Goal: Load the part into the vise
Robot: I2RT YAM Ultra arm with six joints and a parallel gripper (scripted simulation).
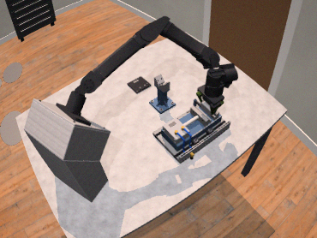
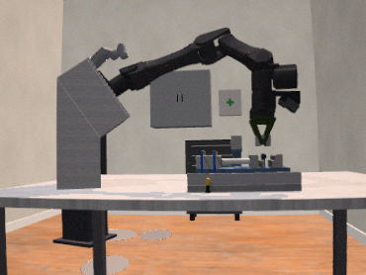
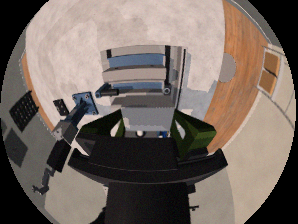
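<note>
The grey part is right at my hand. The rest, counted from my hand: fixed jaw: 40 mm ahead, 30 mm to the left, 60 mm below; moving jaw: 30 mm behind, 20 mm to the left, 60 mm below; air cylinder rod: 80 mm behind, 60 mm below.
</note>
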